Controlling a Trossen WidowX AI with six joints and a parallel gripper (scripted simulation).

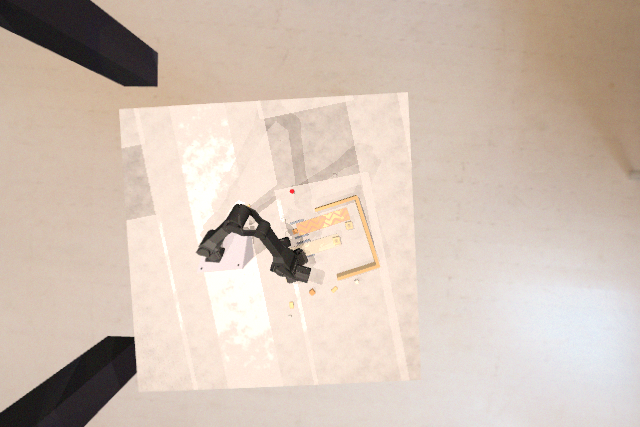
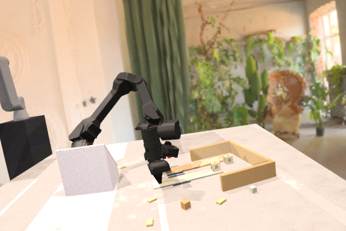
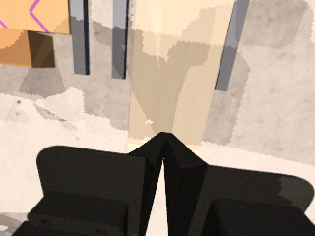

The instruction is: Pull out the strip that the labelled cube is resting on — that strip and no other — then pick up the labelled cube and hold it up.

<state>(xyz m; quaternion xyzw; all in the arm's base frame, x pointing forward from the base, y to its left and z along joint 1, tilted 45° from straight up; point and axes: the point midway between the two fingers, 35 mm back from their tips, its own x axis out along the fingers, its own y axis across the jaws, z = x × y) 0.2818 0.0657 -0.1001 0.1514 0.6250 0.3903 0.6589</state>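
Now: the pale plain strip 90 mm ahead of my gripper tip and 30 mm to the left of it. From my gripper tip the other things lie so: red marker: 280 mm to the left, 10 mm above.
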